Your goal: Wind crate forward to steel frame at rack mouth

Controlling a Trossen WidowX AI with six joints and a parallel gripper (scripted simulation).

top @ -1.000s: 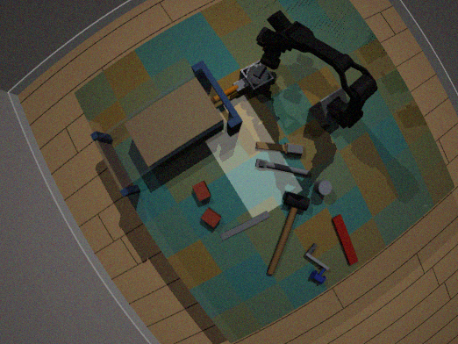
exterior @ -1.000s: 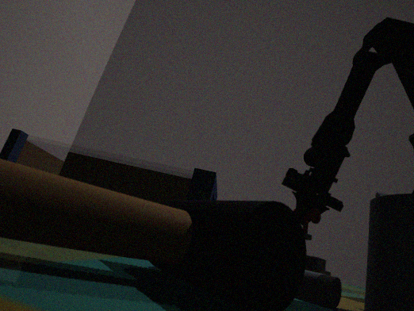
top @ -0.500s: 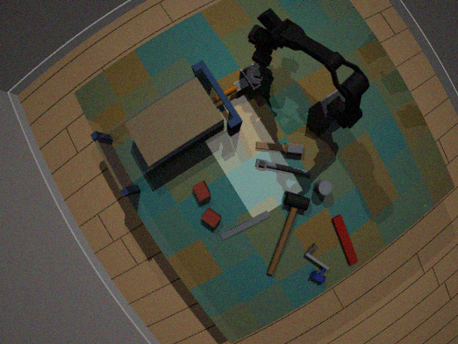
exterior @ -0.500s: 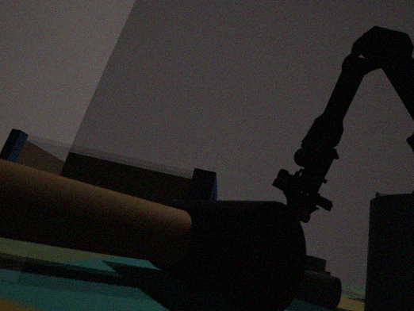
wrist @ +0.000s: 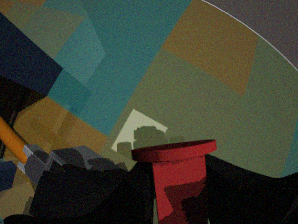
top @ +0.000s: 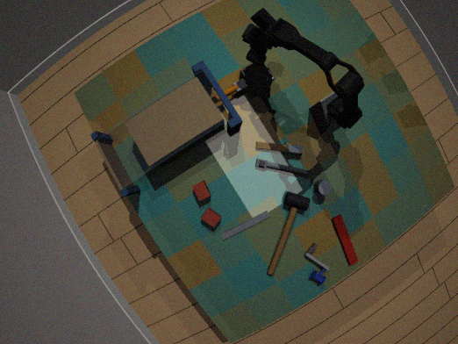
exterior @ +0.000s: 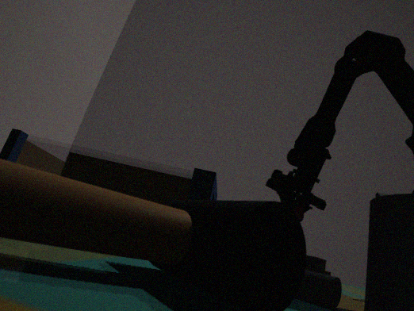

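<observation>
My gripper tip is 20 mm short of the red-knobbed crank, 50 mm to the right of it and 20 mm above it. The rest, counted from my gripper tip: grey winch (40 mm ahead, 90 mm to the left, 90 mm below); red knob (10 mm behind, 20 mm to the left, 10 mm above); blue steel frame (220 mm ahead, 70 mm to the left, 20 mm below).
</observation>
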